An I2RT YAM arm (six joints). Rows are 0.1 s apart.
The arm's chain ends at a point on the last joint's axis. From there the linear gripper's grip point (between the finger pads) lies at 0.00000 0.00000 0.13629 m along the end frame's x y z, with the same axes.
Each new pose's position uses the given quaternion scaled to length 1; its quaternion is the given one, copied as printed.
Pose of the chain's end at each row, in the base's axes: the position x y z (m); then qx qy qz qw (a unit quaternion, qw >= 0):
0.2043 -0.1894 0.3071 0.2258 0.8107 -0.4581 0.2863
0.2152 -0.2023 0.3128 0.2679 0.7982 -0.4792 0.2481
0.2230 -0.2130 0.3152 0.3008 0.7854 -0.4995 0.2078
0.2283 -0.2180 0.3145 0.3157 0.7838 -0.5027 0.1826
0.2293 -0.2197 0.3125 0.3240 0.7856 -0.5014 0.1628
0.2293 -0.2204 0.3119 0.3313 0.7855 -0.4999 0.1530
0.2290 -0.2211 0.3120 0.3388 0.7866 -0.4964 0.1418
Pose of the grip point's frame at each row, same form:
0.2394 -0.3082 0.2504 0.2258 0.8107 -0.4581 0.2863
0.2342 -0.3247 0.2559 0.2679 0.7982 -0.4792 0.2481
0.2265 -0.3370 0.2587 0.3008 0.7854 -0.4995 0.2078
0.2241 -0.3411 0.2562 0.3157 0.7838 -0.5027 0.1826
0.2199 -0.3414 0.2520 0.3240 0.7856 -0.5014 0.1628
0.2169 -0.3412 0.2501 0.3313 0.7855 -0.4999 0.1530
0.2136 -0.3406 0.2484 0.3388 0.7866 -0.4964 0.1418

